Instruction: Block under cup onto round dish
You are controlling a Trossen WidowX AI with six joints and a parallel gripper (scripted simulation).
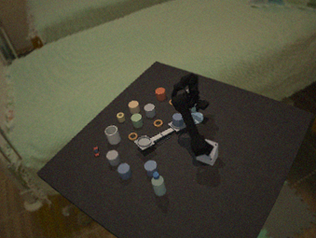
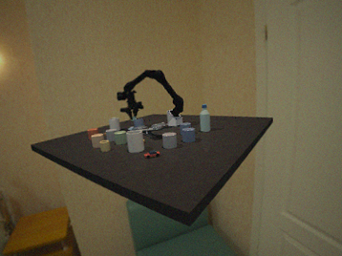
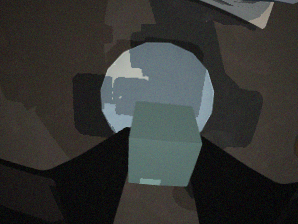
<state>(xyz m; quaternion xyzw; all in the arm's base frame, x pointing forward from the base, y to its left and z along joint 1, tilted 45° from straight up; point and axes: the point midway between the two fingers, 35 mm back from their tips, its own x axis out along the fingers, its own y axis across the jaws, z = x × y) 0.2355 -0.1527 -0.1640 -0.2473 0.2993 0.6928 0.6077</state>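
Right now the round pale blue dish is 7 cm below my gripper tip. Also, from my gripper tip: green cup (30 cm ahead, 23 cm to the left, 4 cm below); orange cup (33 cm ahead, 3 cm to the right, 4 cm below); teal block (1 cm above).
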